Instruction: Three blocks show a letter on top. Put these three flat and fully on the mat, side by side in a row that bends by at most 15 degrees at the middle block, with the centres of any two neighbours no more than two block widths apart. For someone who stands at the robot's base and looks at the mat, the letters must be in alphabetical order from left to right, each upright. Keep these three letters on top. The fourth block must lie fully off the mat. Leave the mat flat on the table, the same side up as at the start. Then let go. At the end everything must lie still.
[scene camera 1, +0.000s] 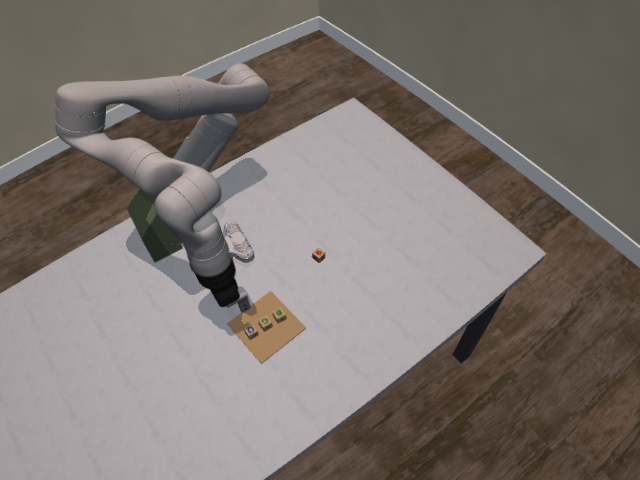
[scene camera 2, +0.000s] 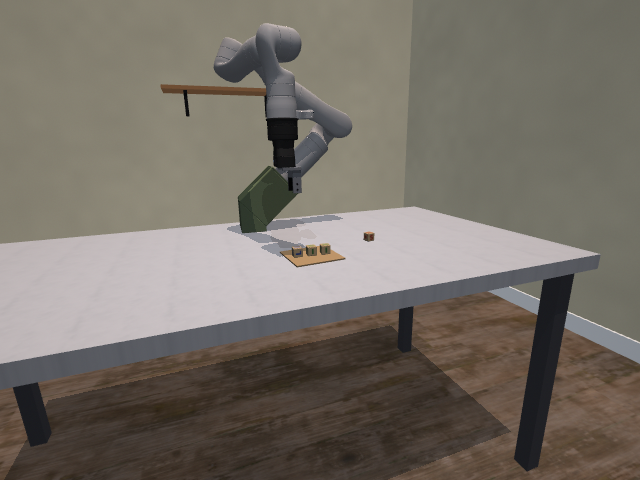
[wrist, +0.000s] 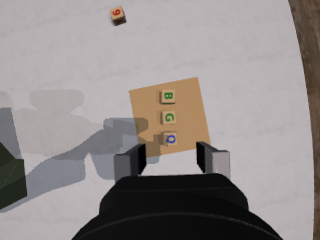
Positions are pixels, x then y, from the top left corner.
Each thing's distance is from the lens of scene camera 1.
my gripper (scene camera 1: 239, 299): 106 cm
tan mat (scene camera 1: 266, 344): 120 cm
